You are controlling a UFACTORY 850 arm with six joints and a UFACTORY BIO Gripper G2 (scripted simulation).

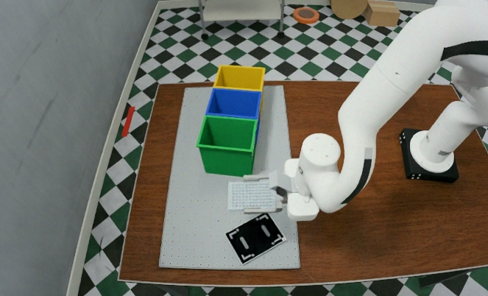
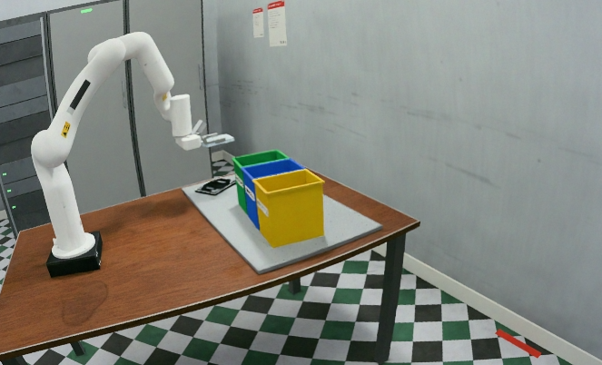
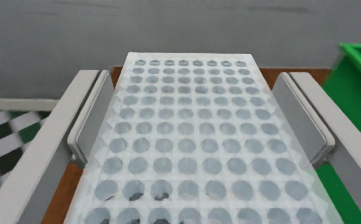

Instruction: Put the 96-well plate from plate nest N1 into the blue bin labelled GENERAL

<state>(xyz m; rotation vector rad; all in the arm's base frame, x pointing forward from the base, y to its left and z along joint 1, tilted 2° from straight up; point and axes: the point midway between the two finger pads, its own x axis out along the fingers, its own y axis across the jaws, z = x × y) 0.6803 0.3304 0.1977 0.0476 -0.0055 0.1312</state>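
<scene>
My gripper is now 360 mm to the left of the blue bin, 140 mm above it and 110 mm short of it. The rest, counted from my hand: white 96-well plate: 10 mm below; then black plate nest: 220 mm below, 50 mm to the left, 20 mm behind; then green bin: 230 mm to the right, 140 mm below, 110 mm ahead.
</scene>
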